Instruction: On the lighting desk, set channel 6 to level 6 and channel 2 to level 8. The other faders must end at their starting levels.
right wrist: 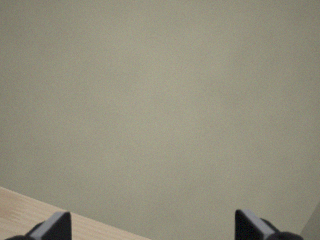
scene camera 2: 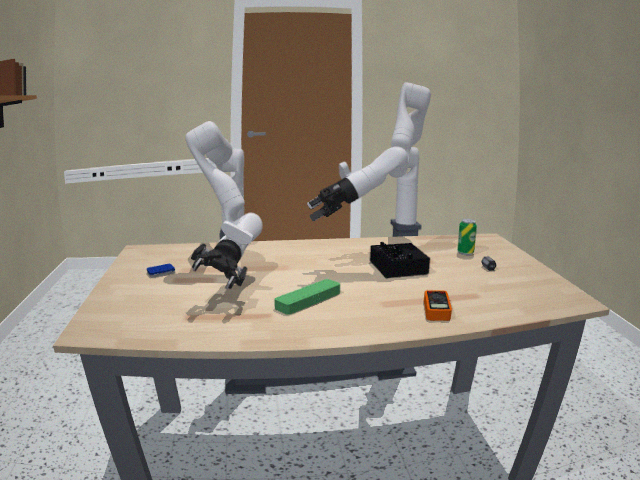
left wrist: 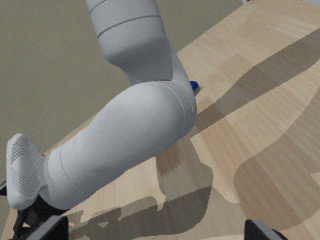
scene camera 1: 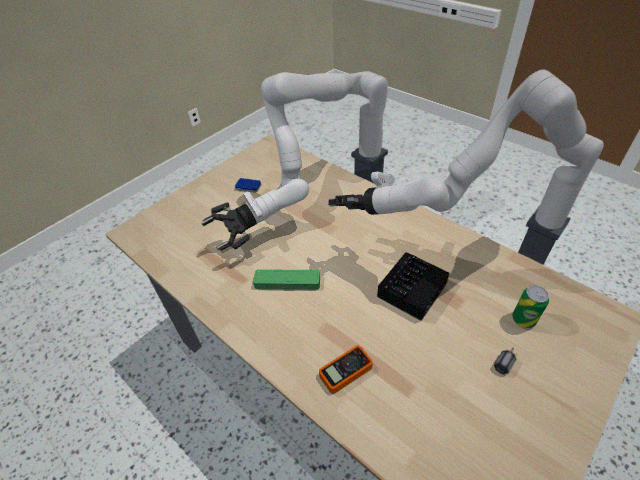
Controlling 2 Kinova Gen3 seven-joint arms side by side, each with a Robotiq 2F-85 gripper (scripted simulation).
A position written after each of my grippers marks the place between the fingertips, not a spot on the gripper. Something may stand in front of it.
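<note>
Green box at point(scene camera 1: 263, 278) and point(scene camera 2: 289, 303); in the right wrist view it is out of frame, and in the left wrist view the box is out of frame as well. My right gripper at point(scene camera 1: 209, 236) and point(scene camera 2: 210, 277). My left gripper at point(scene camera 2: 309, 212).
</note>
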